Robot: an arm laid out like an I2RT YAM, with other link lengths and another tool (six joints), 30 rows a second.
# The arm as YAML. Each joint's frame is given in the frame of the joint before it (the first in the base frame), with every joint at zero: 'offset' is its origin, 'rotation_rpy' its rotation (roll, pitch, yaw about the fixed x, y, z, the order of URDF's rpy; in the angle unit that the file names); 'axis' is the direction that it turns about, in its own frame. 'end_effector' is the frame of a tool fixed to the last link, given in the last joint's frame.
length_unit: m
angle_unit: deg
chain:
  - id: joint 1
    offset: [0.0, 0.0, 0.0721]
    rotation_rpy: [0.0, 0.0, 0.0]
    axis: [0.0, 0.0, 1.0]
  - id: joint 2
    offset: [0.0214, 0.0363, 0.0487]
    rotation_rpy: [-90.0, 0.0, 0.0]
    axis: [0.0, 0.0, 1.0]
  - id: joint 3
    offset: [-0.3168, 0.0, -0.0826]
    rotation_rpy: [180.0, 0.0, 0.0]
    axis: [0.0, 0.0, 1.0]
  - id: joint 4
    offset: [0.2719, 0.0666, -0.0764]
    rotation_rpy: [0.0, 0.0, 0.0]
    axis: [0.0, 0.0, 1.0]
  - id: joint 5
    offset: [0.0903, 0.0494, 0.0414]
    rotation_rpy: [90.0, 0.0, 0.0]
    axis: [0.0, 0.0, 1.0]
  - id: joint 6
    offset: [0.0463, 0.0, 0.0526]
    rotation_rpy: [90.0, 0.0, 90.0]
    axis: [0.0, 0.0, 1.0]
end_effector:
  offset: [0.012, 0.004, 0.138]
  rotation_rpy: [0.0, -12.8, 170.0]
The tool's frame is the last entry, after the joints.
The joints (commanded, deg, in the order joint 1, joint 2, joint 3, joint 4, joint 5, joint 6), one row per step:
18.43, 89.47, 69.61, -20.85, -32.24, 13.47
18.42, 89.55, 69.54, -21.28, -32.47, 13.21
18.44, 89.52, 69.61, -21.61, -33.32, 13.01
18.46, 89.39, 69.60, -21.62, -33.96, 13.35
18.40, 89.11, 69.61, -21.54, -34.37, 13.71
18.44, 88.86, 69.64, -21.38, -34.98, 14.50
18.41, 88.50, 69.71, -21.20, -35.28, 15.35
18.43, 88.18, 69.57, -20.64, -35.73, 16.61
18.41, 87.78, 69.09, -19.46, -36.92, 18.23
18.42, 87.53, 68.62, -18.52, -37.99, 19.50
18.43, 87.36, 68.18, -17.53, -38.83, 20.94
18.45, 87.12, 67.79, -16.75, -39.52, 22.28
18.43, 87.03, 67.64, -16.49, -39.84, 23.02
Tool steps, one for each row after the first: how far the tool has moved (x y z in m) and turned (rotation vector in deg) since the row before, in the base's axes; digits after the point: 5 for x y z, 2 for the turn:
-0.00169, 0.00001, -0.00232, -0.15, 0.41, 0.31
-0.00252, 0.00183, 0.00067, 0.38, 0.25, 0.77
-0.00176, 0.00150, 0.00158, 0.58, 0.28, 0.31
-0.00095, 0.00039, 0.00297, 0.52, 0.00, 0.05
-0.00153, 0.00169, 0.00332, 0.84, 0.29, 0.08
-0.00069, 0.00046, 0.00423, 0.73, 0.11, -0.25
-0.00086, 0.00131, 0.00357, 1.02, 0.33, -0.29
-0.00199, 0.00272, 0.00424, 1.72, 0.42, 0.09
-0.00217, 0.00251, 0.00228, 1.36, 0.51, 0.24
-0.00138, 0.00212, 0.00180, 1.28, 0.61, 0.00
-0.00167, 0.00166, 0.00192, 1.11, 0.60, -0.04
-0.00080, 0.00052, 0.00063, 0.53, 0.46, -0.10

